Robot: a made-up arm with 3 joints.
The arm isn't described. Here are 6 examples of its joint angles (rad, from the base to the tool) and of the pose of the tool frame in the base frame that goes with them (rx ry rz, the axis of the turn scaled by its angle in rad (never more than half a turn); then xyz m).
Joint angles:
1: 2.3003 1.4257 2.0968
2: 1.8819 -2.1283 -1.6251
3: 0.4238 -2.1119 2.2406
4: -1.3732 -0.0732 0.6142
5: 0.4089 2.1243 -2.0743
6: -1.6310 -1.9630 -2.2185
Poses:
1: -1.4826 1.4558 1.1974 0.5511 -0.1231 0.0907
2: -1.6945 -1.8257 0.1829 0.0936 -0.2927 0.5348
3: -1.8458 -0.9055 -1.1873 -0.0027 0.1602 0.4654
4: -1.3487 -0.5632 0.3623 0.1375 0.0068 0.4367
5: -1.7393 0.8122 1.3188 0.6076 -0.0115 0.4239
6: 0.7319 0.1587 -1.3662 0.0272 0.1983 -0.1619
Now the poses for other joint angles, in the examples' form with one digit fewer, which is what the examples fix.
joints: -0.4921 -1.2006 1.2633
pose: -1.143 -1.373 -0.761 -0.055 0.038 0.279
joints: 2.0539 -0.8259 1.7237
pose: 0.828 -0.320 -1.714 0.004 -0.058 0.031
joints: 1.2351 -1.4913 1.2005
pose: 0.085 -0.031 -1.542 -0.064 -0.050 0.311
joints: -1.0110 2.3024 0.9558
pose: 0.461 0.548 1.919 0.519 0.182 0.037
